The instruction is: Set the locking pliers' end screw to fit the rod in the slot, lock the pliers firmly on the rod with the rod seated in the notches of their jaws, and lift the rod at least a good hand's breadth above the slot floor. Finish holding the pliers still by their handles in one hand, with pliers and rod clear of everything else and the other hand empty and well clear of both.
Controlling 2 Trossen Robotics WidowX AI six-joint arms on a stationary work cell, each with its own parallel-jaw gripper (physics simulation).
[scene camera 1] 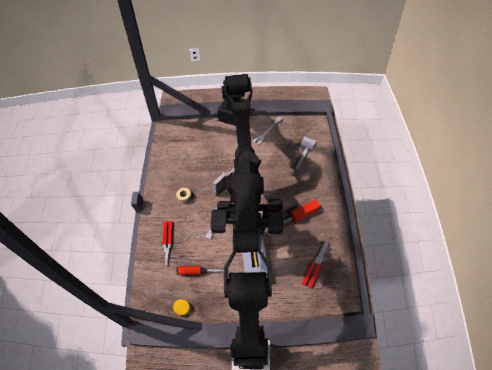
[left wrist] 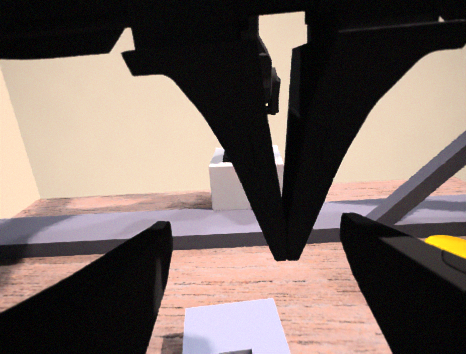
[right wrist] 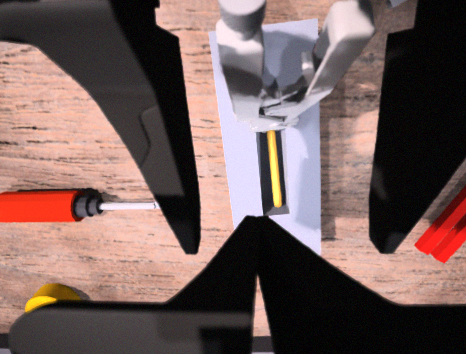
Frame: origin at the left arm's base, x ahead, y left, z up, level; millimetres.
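Seen in the pictures: left gripper, fingertip midpoint: point(left wrist: 255, 228) point(right wrist: 286, 248); right gripper, fingertip midpoint: point(left wrist: 285, 254) point(right wrist: 255, 226); right arm's base, link origin: point(scene camera 1: 251, 357).
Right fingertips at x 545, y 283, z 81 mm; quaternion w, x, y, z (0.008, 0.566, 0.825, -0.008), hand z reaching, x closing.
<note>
Offsets run from my right fingertips to a thing's top centre.
The grey locking pliers point(right wrist: 245, 65) show in the right wrist view with spread handles toward the top and jaws over the far end of the visible rod; whether they clamp it I cannot tell. The yellow rod {0 mm ahead, 23 mm left, 120 mm down} point(scene camera 1: 255, 259) point(right wrist: 274, 170) lies in the slot of the pale block {0 mm ahead, 21 mm left, 111 mm down} point(left wrist: 235, 322) point(right wrist: 237, 175). My left gripper point(right wrist: 286, 248) is open, its fingers spread on both sides above the block. My right gripper point(left wrist: 285, 254) point(right wrist: 255, 226) is shut with nothing visible between its tips, near the slot's near end and apart from the pliers. The arms hide the pliers in the scene view.
A red screwdriver {111 mm ahead, 114 mm right, 118 mm down} point(scene camera 1: 190, 270) point(right wrist: 40, 206) and a yellow disc {245 mm ahead, 115 mm right, 126 mm down} point(scene camera 1: 181, 307) point(right wrist: 55, 295) lie left of the block. Red-handled tools {67 mm ahead, 260 mm right, 135 mm down} point(scene camera 1: 167, 235) {48 mm back, 217 mm left, 136 mm down} point(scene camera 1: 314, 272) lie on both sides. A red-handled object {189 mm back, 102 mm left, 115 mm down} point(scene camera 1: 306, 211), a ring {118 mm back, 289 mm right, 120 mm down} point(scene camera 1: 183, 194) and a hammer {453 mm back, 39 mm left, 135 mm down} point(scene camera 1: 307, 144) lie farther off.
</note>
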